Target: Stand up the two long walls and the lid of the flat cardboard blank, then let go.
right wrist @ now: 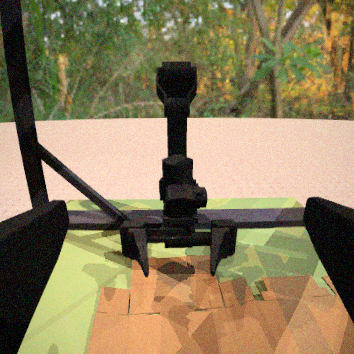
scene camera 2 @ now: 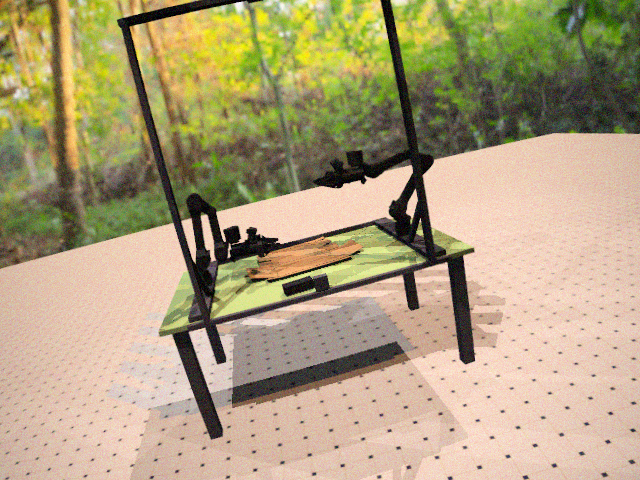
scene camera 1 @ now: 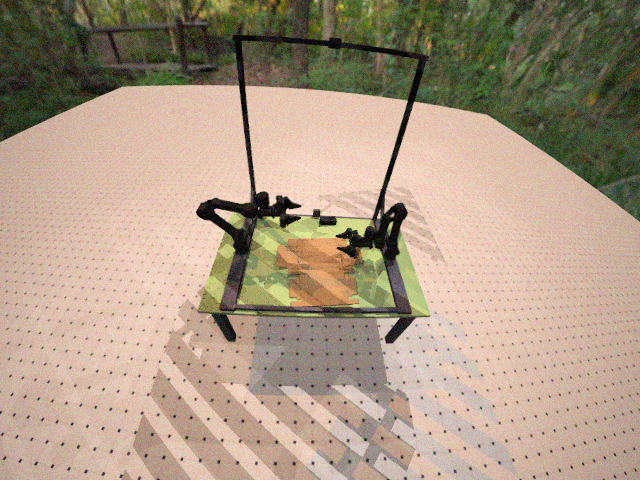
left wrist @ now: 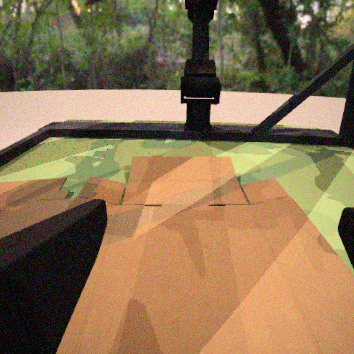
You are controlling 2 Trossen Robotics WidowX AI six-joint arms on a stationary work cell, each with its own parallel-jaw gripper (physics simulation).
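Where they show: left gripper, between the fingertips: (right wrist: 179, 274) (scene camera 2: 279, 241) (scene camera 1: 335, 241) (left wrist: 224, 215); right gripper, between the fingertips: (right wrist: 187, 210) (scene camera 2: 314, 183) (scene camera 1: 301, 211); left arm's base, origin of its link: (scene camera 1: 389, 255); right arm's base, origin of its link: (scene camera 2: 404, 233) (scene camera 1: 241, 250) (left wrist: 197, 127).
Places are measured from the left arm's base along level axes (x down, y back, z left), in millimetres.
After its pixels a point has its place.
The cardboard blank (scene camera 1: 323, 286) {x 10, y -427, z 228 mm} (scene camera 2: 302, 260) {x 16, y -440, z 50 mm} (left wrist: 210, 260) {x 17, y -472, z -9 mm} (right wrist: 135, 332) {x 17, y -355, z -70 mm} lies flat on the table, its panels and flaps all down. My left gripper (scene camera 1: 339, 242) {x -107, y -358, z 0 mm} (scene camera 2: 275, 243) {x -107, y -358, z 0 mm} (left wrist: 224, 215) {x -107, y -358, z 0 mm} (right wrist: 179, 274) {x -107, y -358, z 0 mm} is open and empty, low over the blank's end panel on the left arm's side; whether it touches the cardboard cannot be told. My right gripper (scene camera 1: 299, 212) {x -316, y -563, z -1 mm} (scene camera 2: 316, 181) {x -316, y -563, z -1 mm} is open and empty, held high above the table on its own arm's side. In the left wrist view, a dark finger hides part of the blank.
A small black device (scene camera 1: 328, 220) {x -16, y -378, z -288 mm} (scene camera 2: 298, 285) {x -9, y -378, z -331 mm} sits by one long table edge, beside the blank. A tall black frame (scene camera 1: 245, 113) {x -678, y -878, z -342 mm} (scene camera 2: 149, 116) {x -701, y -38, z -380 mm} rises from the same side. Dark rails (scene camera 1: 398, 286) {x -1, y -1, z 228 mm} (right wrist: 265, 217) {x -1, y -20, z 242 mm} border the green patterned table (scene camera 1: 261, 297) {x 19, y -754, z 303 mm} (scene camera 2: 227, 304) {x 19, y -102, z -257 mm}.
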